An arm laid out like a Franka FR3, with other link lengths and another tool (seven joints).
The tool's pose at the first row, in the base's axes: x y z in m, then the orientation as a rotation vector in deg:
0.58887 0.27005 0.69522 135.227 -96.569 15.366
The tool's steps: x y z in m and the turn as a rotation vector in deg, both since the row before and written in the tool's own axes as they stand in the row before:
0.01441 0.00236 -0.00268 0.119 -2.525 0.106
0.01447 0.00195 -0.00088 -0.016 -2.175 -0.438
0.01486 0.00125 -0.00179 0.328 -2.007 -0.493
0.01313 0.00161 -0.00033 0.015 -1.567 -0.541
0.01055 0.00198 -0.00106 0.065 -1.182 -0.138
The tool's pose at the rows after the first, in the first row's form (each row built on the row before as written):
0.59124 0.25705 0.70199 136.535 -97.845 12.600
0.59403 0.24339 0.70641 137.972 -98.236 9.989
0.59774 0.22965 0.71121 139.591 -98.573 7.842
0.60064 0.21700 0.71381 140.799 -98.539 5.909
0.60244 0.20670 0.71644 141.513 -98.859 4.515

